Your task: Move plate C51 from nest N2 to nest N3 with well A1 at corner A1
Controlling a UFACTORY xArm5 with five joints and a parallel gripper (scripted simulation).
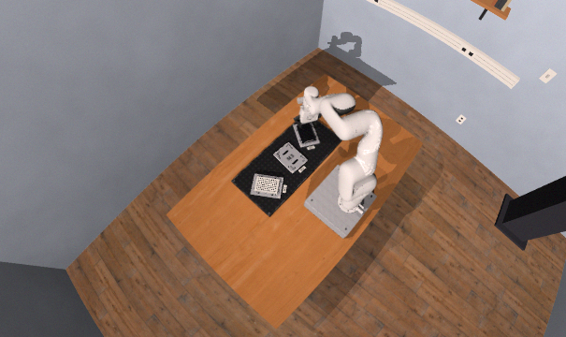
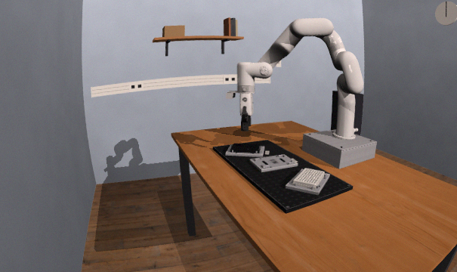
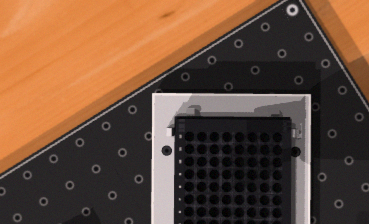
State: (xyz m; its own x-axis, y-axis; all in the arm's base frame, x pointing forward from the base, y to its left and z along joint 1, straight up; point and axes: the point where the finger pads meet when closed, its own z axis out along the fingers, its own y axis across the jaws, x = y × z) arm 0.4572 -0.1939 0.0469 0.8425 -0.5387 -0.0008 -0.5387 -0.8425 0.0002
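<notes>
Now: the black well plate 10 cm below my hand. Round my hand: light grey nest 11 cm below; then white well plate 6 cm behind, 40 cm to the left, 10 cm below; then A1 mark 3 cm behind, 9 cm to the left, 11 cm below.
</notes>
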